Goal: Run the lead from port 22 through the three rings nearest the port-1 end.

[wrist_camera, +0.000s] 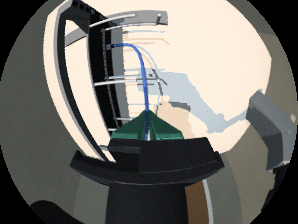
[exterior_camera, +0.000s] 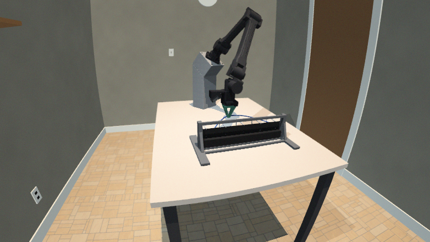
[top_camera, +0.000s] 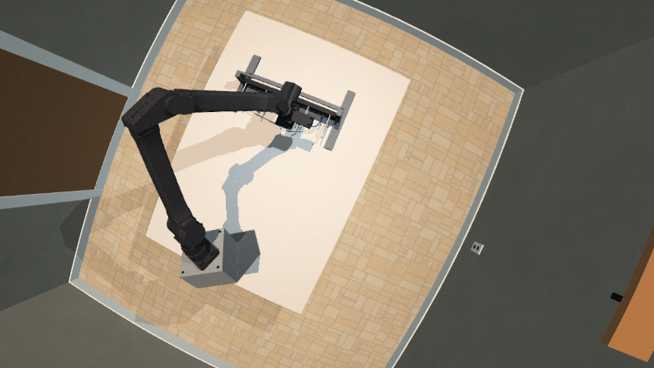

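The grey rack is 9 cm to the left of my hand, 8 cm ahead of it and 5 cm below it.
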